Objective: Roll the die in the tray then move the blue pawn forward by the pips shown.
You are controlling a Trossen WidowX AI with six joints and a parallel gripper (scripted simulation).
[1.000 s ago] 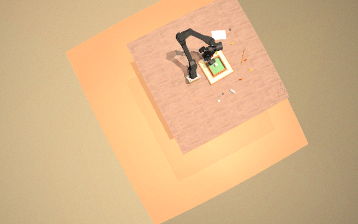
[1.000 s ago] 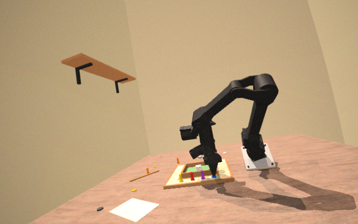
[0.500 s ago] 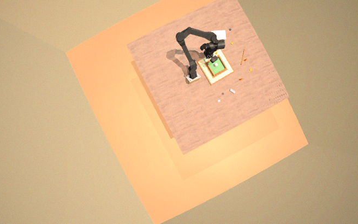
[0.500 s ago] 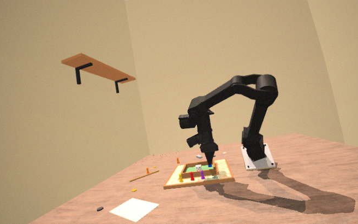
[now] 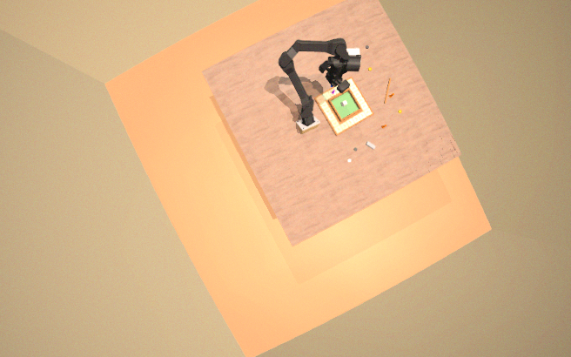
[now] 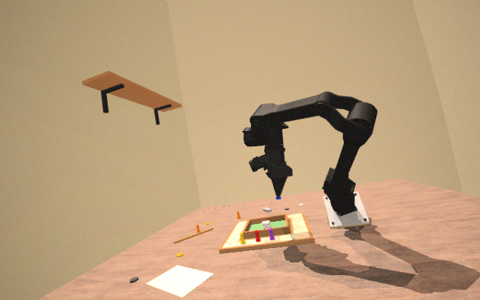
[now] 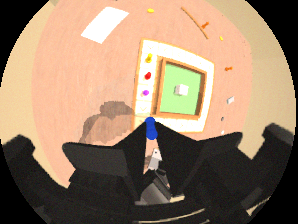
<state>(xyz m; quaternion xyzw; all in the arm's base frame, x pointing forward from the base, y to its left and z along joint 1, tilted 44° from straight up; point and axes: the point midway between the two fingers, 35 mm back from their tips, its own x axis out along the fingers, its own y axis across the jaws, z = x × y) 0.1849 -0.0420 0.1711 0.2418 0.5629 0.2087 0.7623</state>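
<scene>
My gripper tip is 60 mm short of the white die, 110 mm to the left of it and 120 mm above it. From my gripper tip the other things lie so: red pawn: 90 mm ahead, 10 mm to the right, 110 mm below; purple pawn: 40 mm ahead, 10 mm to the right, 110 mm below; blue pawn: 10 mm above.
</scene>
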